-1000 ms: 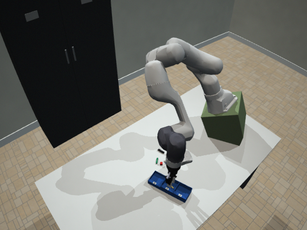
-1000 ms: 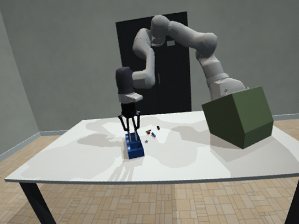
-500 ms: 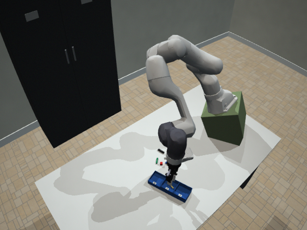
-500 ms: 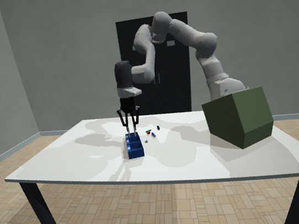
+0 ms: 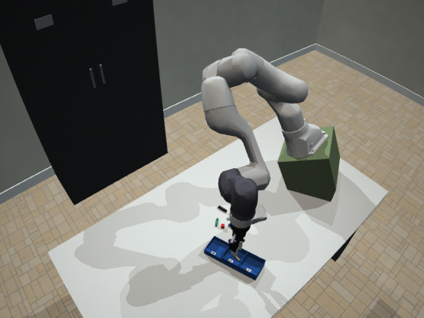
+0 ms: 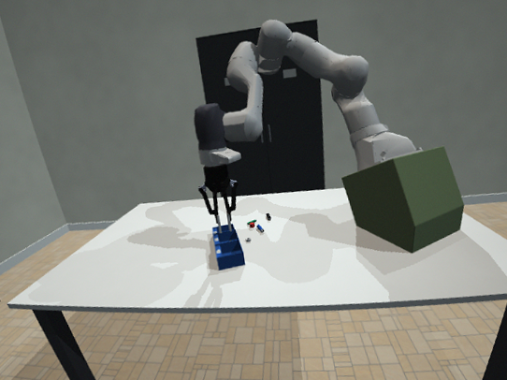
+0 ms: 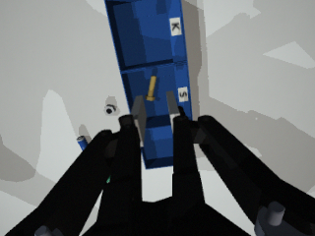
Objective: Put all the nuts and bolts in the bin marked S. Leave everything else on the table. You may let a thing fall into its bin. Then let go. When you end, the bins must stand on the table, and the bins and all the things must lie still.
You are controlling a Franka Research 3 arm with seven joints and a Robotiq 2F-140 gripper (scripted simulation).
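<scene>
My gripper is now 100 mm above the grey nut, 60 mm past it and 50 mm to the left of it. Round my hand: blue piece 130 mm to the right, 100 mm below, 100 mm behind; then bolt 90 mm below, 10 mm behind; then blue bin 80 mm below.
</scene>
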